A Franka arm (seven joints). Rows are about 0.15 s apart.
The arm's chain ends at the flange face. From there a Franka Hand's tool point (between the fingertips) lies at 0.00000 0.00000 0.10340 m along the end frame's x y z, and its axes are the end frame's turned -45 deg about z.
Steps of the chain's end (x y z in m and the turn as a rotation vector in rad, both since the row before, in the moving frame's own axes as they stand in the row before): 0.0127, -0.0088, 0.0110, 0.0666, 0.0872, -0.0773; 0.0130, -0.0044, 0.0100, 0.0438, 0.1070, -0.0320; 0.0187, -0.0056, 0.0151, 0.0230, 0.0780, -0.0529; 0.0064, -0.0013, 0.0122, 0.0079, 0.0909, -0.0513
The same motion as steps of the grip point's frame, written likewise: 0.0265, 0.0038, 0.0104, -0.0146, 0.1088, -0.0773; 0.0234, 0.0105, 0.0093, -0.0447, 0.1066, -0.0320; 0.0247, 0.0131, 0.0148, -0.0389, 0.0714, -0.0529; 0.0128, 0.0095, 0.0118, -0.0587, 0.0699, -0.0513
